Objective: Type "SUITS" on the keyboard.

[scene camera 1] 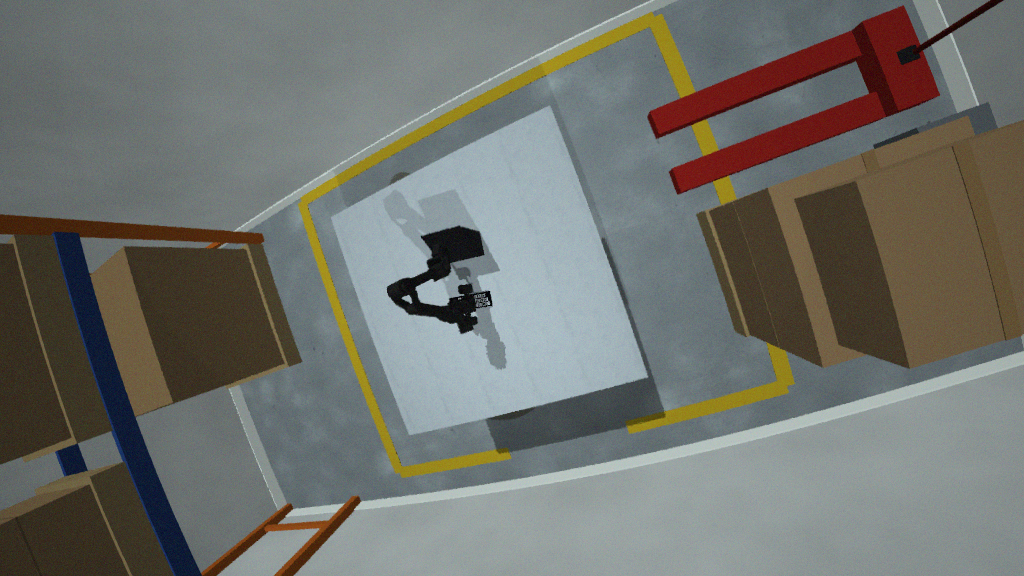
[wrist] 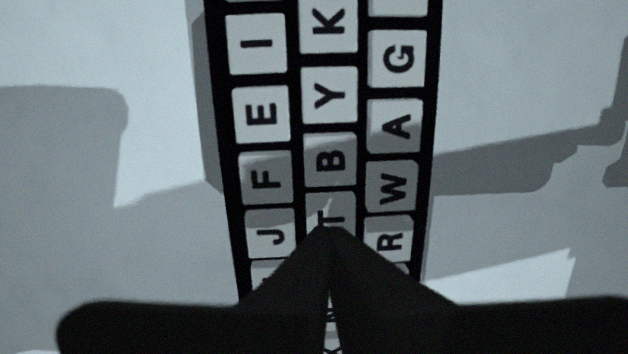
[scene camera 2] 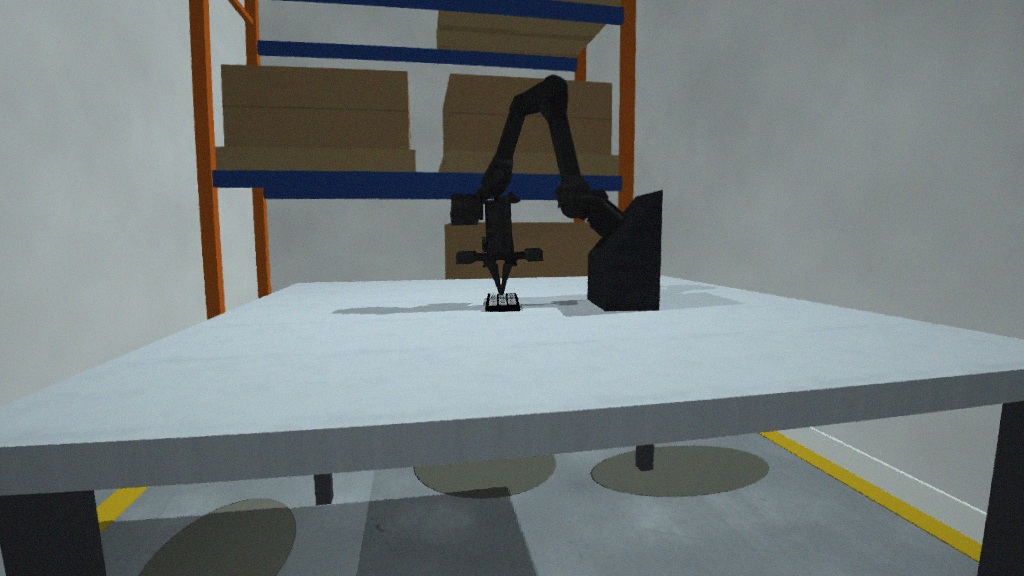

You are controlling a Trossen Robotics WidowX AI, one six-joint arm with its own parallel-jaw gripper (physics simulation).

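Frame: origin at the arm's base, x up, y right, z ahead, level; centimetres.
Where they show: gripper, fingertip midpoint: [scene camera 1: 474,301] [wrist: 327,239] [scene camera 2: 501,295]; arm's base, origin of the base link: [scene camera 1: 440,248] [scene camera 2: 615,226].
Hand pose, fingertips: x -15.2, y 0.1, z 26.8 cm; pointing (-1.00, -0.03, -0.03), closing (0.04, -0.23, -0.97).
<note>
Each offset is from my fingertips to the top centre of the thing. Level surfaces: height alone.
The small black keyboard @(dx -0.7, dy +2.8, dz -0.7 cm) [scene camera 1: 483,299] [scene camera 2: 502,307] [wrist: 433,60] with white letter keys lies on the table. In the wrist view its letters are turned sideways. My gripper [scene camera 2: 501,291] [wrist: 327,239] is shut and empty, pointing down. Its tips overlap the lower edge of the T key @(dx -0.7, dy +0.2, dz -0.3 cm) [wrist: 345,204] in the wrist view; whether they touch it I cannot tell. The I key @(dx -0.7, dy +6.2, dz +0.7 cm) [wrist: 256,62] is at the upper left. The B key @(dx -0.7, dy +2.3, dz -0.6 cm) [wrist: 330,175] is just above T, with J @(dx -0.7, dy +0.1, dz +1.9 cm) [wrist: 257,245] and R @(dx -0.7, dy -1.1, dz -2.1 cm) [wrist: 400,225] beside the tips. The S and U keys do not show in the wrist view.
The white table @(dx -2.4 cm) [scene camera 1: 558,286] [scene camera 2: 429,372] carries the arm's black base [scene camera 1: 461,243] [scene camera 2: 630,257]. A rack [scene camera 2: 205,143] with cardboard boxes [scene camera 2: 315,107] stands behind it. A red pallet jack [scene camera 1: 902,64] and more boxes [scene camera 1: 923,250] are on the floor to the right in scene camera 1.
</note>
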